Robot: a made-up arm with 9 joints. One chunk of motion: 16 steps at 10 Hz.
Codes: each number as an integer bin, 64 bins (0 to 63) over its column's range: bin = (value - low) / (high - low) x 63, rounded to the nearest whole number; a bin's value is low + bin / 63 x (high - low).
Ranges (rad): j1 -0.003..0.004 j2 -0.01..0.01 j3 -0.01..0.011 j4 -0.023..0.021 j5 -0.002..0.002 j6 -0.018..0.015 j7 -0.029..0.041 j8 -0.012..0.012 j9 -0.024..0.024
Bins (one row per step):
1: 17 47 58 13 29 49 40 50 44
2: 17 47 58 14 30 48 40 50 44
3: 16 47 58 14 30 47 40 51 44
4: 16 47 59 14 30 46 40 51 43
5: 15 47 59 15 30 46 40 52 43
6: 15 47 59 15 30 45 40 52 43
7: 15 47 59 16 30 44 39 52 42
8: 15 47 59 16 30 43 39 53 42
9: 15 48 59 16 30 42 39 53 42
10: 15 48 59 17 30 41 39 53 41
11: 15 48 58 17 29 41 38 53 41
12: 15 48 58 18 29 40 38 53 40
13: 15 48 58 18 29 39 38 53 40
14: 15 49 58 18 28 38 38 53 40
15: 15 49 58 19 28 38 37 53 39
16: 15 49 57 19 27 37 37 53 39
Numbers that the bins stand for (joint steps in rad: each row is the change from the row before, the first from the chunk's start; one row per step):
1: -0.00111 0.00492 0.00933 -0.01392 -0.00016 0.00767 0.01544 0.00705 0.00952
2: -0.00111 0.00492 0.00933 -0.01322 -0.00010 0.00714 0.01544 0.00705 0.00952
3: -0.00122 0.00492 0.00933 -0.01322 -0.00010 0.00662 0.01544 0.00743 0.00952
4: -0.00122 0.00492 0.00967 -0.01322 -0.00010 0.00610 0.01544 0.00743 0.00876
5: -0.00133 0.00492 0.00967 -0.01252 -0.00010 0.00610 0.01544 0.00781 0.00876
6: -0.00133 0.00492 0.00967 -0.01252 -0.00010 0.00557 0.01544 0.00781 0.00876
7: -0.00133 0.00492 0.00967 -0.01183 -0.00010 0.00505 0.01433 0.00781 0.00800
8: -0.00133 0.00492 0.00967 -0.01183 -0.00010 0.00452 0.01433 0.00819 0.00800
9: -0.00133 0.00524 0.00967 -0.01183 -0.00010 0.00400 0.01433 0.00819 0.00800
10: -0.00133 0.00524 0.00967 -0.01113 -0.00010 0.00348 0.01433 0.00819 0.00724
11: -0.00133 0.00524 0.00933 -0.01113 -0.00016 0.00348 0.01322 0.00819 0.00724
12: -0.00133 0.00524 0.00933 -0.01043 -0.00016 0.00295 0.01322 0.00819 0.00648
13: -0.00133 0.00524 0.00933 -0.01043 -0.00016 0.00243 0.01322 0.00819 0.00648
14: -0.00133 0.00556 0.00933 -0.01043 -0.00022 0.00190 0.01322 0.00819 0.00648
15: -0.00133 0.00556 0.00933 -0.00973 -0.00022 0.00190 0.01211 0.00819 0.00571
16: -0.00133 0.00556 0.00900 -0.00973 -0.00029 0.00138 0.01211 0.00819 0.00571

